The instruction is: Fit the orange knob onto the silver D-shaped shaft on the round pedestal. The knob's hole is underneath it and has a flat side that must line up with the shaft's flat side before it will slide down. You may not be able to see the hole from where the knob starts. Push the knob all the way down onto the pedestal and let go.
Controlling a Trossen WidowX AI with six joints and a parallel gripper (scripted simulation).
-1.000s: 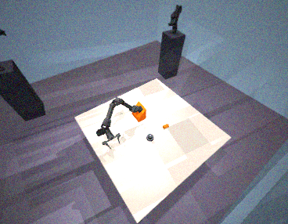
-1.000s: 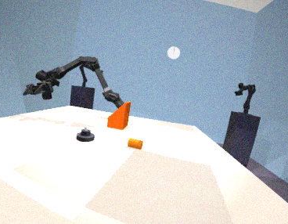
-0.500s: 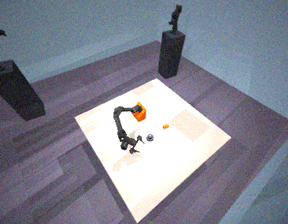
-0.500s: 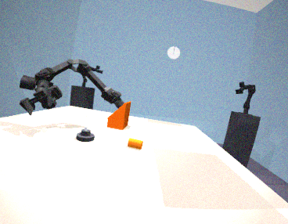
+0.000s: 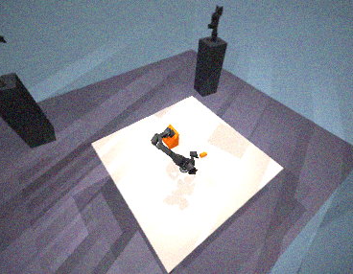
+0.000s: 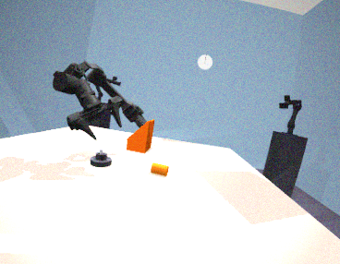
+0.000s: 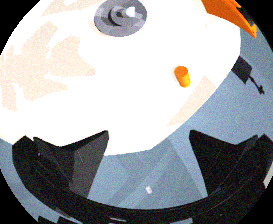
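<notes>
My gripper tip is 120 mm past the orange knob, 140 mm to the right of it and 130 mm above it. From my gripper tip the other things lie so: dark round pedestal 80 mm behind, 80 mm to the right, 120 mm below.
</notes>
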